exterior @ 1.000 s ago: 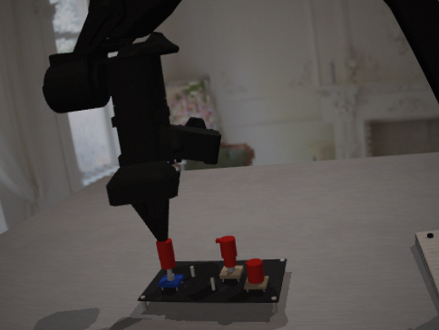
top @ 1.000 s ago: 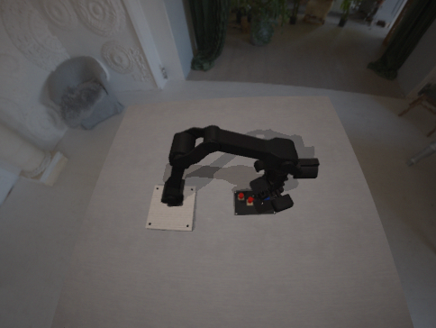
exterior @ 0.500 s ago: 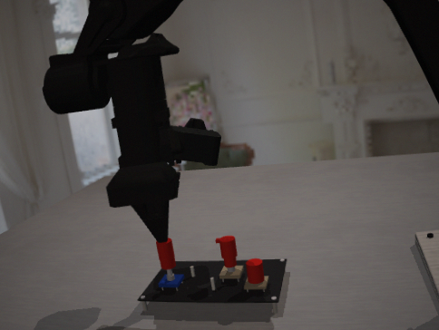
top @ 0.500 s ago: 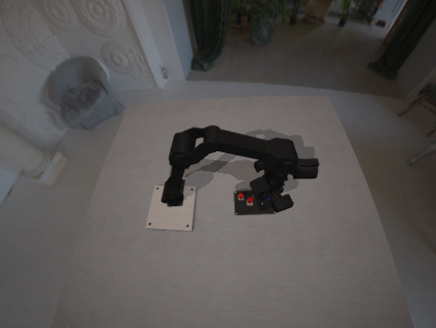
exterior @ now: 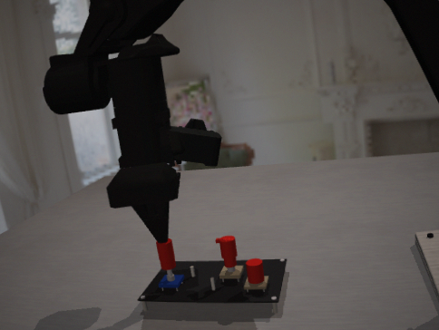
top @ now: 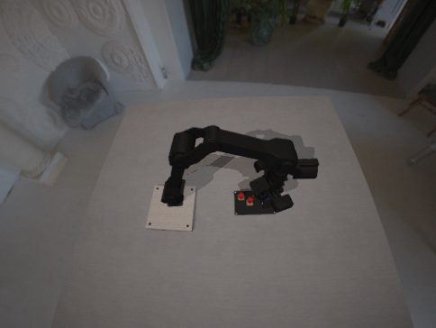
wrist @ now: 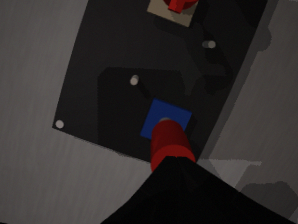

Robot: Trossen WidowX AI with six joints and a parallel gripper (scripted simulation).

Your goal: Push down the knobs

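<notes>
Right now the blue potentiometer is 3 cm below my gripper tip. The rest, counted from my gripper tip: tan potentiometer: 7 cm behind, 3 cm below, 2 cm to the right.
</notes>
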